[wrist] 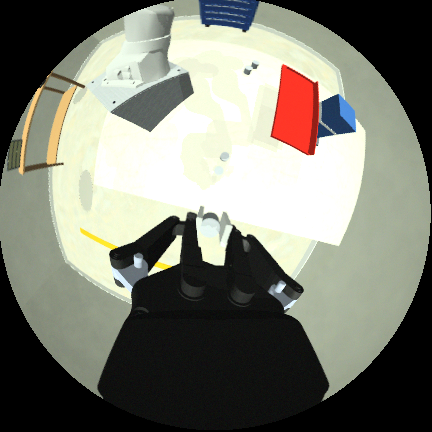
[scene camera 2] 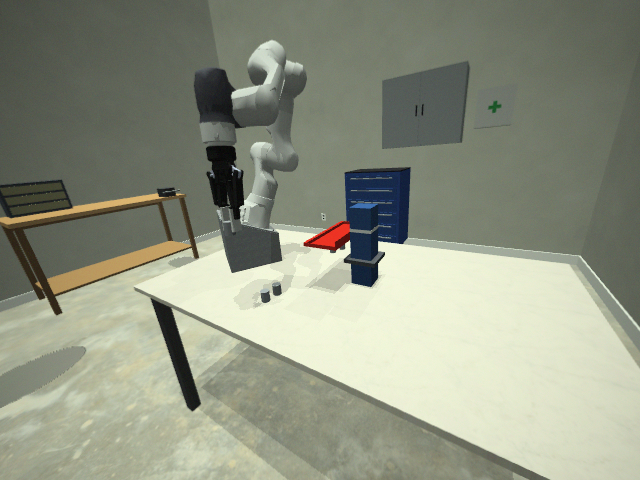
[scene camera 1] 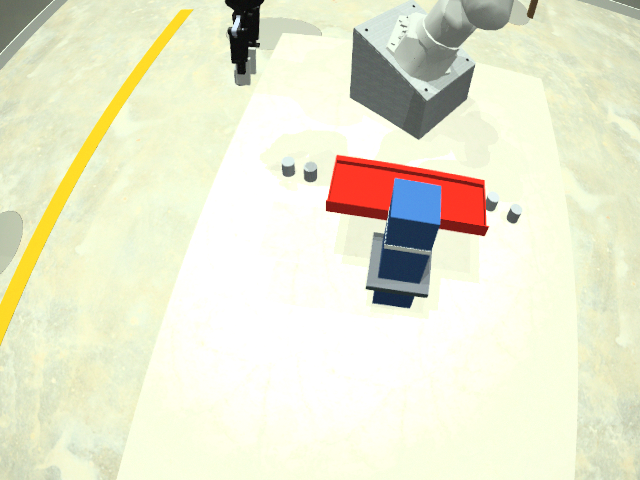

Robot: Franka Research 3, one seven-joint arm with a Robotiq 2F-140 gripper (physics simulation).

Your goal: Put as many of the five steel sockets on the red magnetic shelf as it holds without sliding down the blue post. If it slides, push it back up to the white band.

Labels:
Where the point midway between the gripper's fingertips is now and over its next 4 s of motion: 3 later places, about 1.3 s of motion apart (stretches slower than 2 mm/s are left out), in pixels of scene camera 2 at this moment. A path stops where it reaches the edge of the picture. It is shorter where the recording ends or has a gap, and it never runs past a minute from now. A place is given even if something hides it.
The gripper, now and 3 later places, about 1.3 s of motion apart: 232,230; 286,219; 323,230; 324,238

